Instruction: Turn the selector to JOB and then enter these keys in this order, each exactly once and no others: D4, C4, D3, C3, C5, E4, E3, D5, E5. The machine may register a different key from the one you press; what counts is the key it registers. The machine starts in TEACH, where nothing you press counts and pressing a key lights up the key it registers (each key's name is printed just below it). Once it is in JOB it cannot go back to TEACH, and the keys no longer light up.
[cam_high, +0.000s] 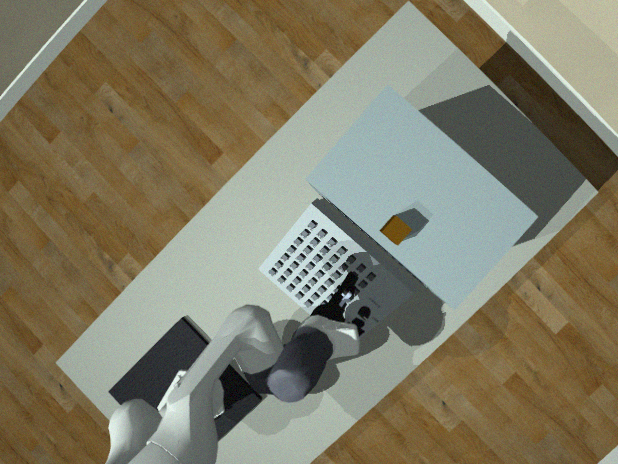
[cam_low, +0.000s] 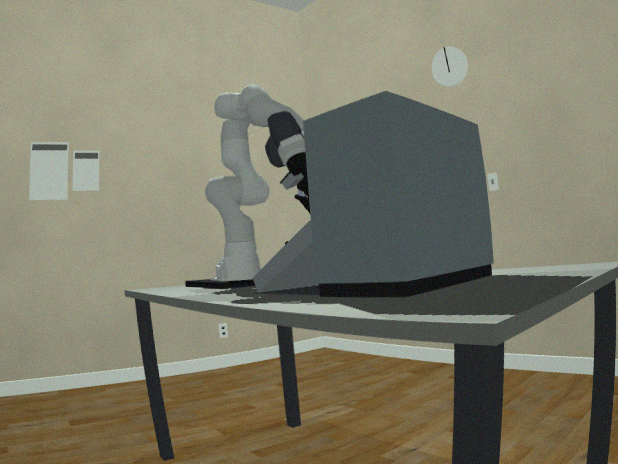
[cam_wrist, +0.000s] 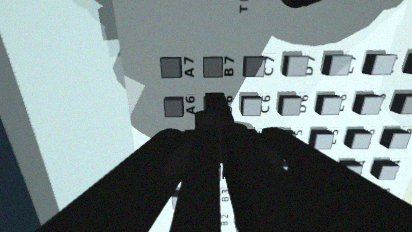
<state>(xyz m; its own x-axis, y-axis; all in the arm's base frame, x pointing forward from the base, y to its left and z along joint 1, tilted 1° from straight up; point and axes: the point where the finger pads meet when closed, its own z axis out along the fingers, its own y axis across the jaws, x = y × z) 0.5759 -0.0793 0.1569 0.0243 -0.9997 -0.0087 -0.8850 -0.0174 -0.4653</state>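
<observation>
The key C5 lies 5 cm below my hand, 3 cm to the left of it and 1 cm behind it. From my hand the other things lie so: D5 key (6 cm below, 4 cm behind, 3 cm to the left); then key D6 (6 cm below, 4 cm behind); then key D4 (7 cm to the left, 6 cm below, 4 cm behind).
</observation>
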